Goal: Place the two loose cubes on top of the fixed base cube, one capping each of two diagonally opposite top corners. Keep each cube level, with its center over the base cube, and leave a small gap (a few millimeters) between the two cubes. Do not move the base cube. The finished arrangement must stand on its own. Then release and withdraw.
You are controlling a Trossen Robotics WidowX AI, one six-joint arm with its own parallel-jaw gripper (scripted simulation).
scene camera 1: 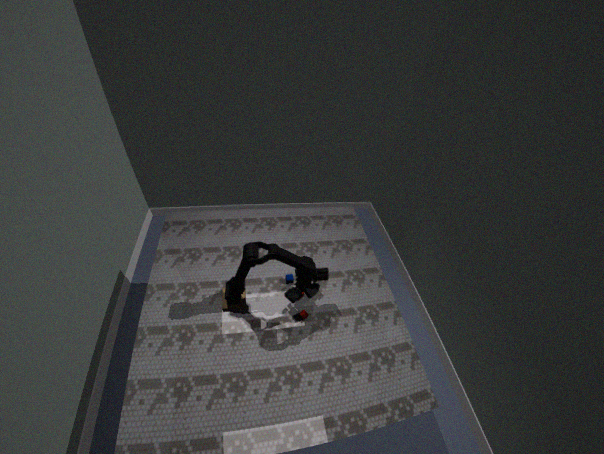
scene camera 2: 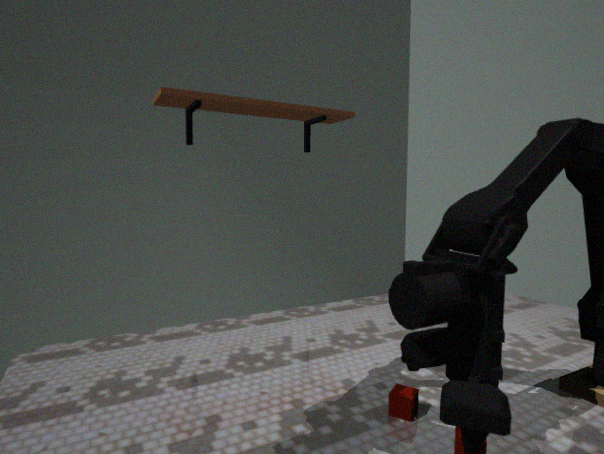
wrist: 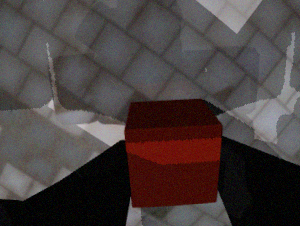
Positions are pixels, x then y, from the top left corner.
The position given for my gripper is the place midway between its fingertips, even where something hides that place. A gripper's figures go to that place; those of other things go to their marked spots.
Labels:
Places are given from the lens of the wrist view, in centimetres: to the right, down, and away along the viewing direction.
my gripper (wrist: 170,148): 1, 1, 10
red cube (wrist: 173,147): 1, 1, 8

